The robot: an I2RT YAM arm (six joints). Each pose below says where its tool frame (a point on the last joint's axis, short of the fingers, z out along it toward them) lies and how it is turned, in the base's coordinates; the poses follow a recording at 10 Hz.
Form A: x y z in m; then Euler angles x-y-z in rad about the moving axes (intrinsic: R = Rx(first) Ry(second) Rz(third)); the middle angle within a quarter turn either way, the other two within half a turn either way.
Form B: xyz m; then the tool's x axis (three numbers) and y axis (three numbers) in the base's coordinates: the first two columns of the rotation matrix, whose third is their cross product. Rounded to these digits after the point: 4 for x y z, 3 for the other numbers.
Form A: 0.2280, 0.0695, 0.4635, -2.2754, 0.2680, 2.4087
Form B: 0.2280, 0.0695, 0.4635, -0.717, -0.283, -0.637, -0.645, 0.616, 0.452
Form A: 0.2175, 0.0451, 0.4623, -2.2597, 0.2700, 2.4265
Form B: 0.2175, 0.0451, 0.4623, -0.728, -0.261, -0.634, -0.632, 0.615, 0.472
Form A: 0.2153, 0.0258, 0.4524, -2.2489, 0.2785, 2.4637
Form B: 0.2153, 0.0258, 0.4524, -0.749, -0.227, -0.623, -0.603, 0.623, 0.498
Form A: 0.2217, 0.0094, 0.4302, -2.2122, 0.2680, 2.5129
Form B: 0.2217, 0.0094, 0.4302, -0.780, -0.180, -0.599, -0.567, 0.609, 0.555
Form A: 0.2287, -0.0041, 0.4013, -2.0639, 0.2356, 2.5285
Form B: 0.2287, -0.0041, 0.4013, -0.795, -0.104, -0.597, -0.560, 0.505, 0.657
